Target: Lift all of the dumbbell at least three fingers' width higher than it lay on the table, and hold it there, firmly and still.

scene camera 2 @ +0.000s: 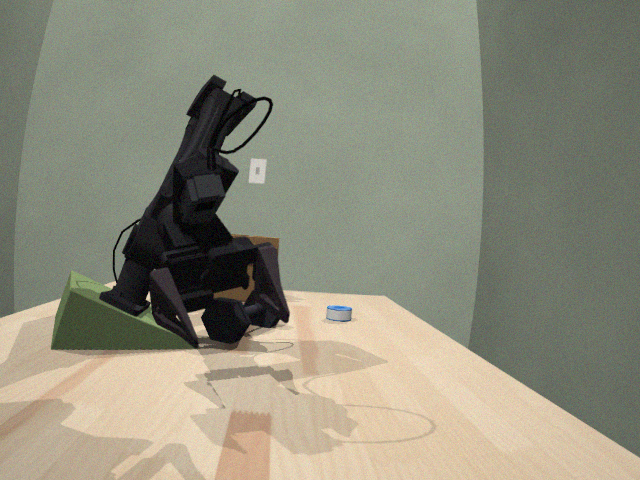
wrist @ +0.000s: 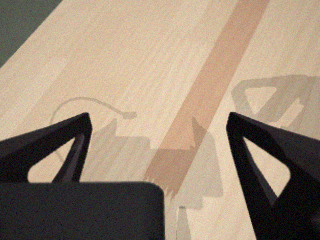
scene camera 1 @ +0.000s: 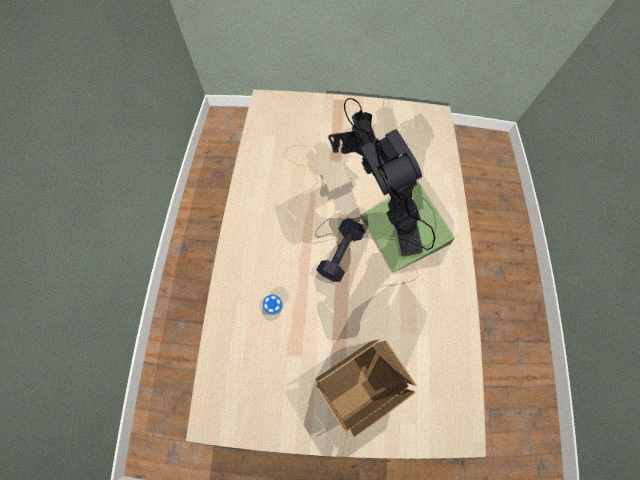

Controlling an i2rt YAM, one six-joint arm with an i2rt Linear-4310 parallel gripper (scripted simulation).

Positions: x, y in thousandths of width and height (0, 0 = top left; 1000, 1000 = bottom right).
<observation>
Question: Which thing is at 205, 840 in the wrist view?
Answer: The gripper.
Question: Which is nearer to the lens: the black dumbbell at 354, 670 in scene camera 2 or the cardboard box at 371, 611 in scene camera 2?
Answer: The black dumbbell.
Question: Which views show the cardboard box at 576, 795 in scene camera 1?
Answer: Scene camera 2 and scene camera 1 only.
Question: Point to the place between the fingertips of the gripper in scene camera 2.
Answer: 380, 691
</observation>
